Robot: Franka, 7 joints.
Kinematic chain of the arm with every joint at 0, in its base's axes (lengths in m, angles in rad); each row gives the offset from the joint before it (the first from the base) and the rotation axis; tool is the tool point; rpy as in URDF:
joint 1: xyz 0 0 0.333 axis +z
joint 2: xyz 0 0 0 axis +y
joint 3: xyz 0 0 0.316 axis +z
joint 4: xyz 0.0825 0 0 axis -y
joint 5: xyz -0.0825 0 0.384 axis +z
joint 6: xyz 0 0 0 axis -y
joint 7: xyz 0.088 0 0 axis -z
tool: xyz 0 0 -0.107 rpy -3.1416 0 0
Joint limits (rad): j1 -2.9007..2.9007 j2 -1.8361..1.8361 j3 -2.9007..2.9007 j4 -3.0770..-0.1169 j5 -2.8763..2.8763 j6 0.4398..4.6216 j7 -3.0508..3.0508
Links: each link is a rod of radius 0.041 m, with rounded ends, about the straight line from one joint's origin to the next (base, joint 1, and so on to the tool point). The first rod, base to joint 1, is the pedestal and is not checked.
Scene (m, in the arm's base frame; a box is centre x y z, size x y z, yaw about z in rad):
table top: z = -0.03
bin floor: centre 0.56 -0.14 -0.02 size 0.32 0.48 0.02 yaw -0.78
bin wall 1: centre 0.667 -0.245 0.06 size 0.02 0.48 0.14 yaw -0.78
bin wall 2: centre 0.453 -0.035 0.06 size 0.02 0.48 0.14 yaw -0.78
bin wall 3: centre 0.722 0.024 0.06 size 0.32 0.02 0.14 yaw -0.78
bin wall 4: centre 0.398 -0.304 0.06 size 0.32 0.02 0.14 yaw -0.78
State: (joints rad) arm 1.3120 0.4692 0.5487 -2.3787 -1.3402 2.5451 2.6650
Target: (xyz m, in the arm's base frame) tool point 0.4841 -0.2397 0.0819
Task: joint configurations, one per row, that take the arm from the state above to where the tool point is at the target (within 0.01 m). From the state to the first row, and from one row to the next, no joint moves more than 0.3 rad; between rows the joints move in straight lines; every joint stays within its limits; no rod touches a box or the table.
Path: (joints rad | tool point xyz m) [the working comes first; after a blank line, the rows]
Joints at the target: 0.1659 0.7976 -0.5523 -2.0658 -1.3606 2.3455 2.6650
Straight joint move there: touches bin wall 2.

1: 1.0172 0.3017 0.3962 -2.2665 -1.3915 2.5854 2.7936 | 0.0624 0.5271 0.2332
2: 0.7223 0.1342 0.2437 -2.1542 -1.4429 2.6257 2.9222 | 0.3078 0.4830 0.3603
3: 0.4275 -0.0333 0.0911 -2.0420 -1.4942 2.6660 3.0508 | 0.4876 0.3124 0.5079
4: 0.3403 0.2437 -0.1233 -2.0499 -1.4497 2.5592 2.9222 | 0.5855 0.1464 0.3385
5: 0.2531 0.5206 -0.3378 -2.0579 -1.4052 2.4523 2.7936 | 0.5797 -0.0497 0.1847
6: 0.1659 0.7976 -0.5523 -2.0658 -1.3606 2.3455 2.6650 | 0.4841 -0.2397 0.0819

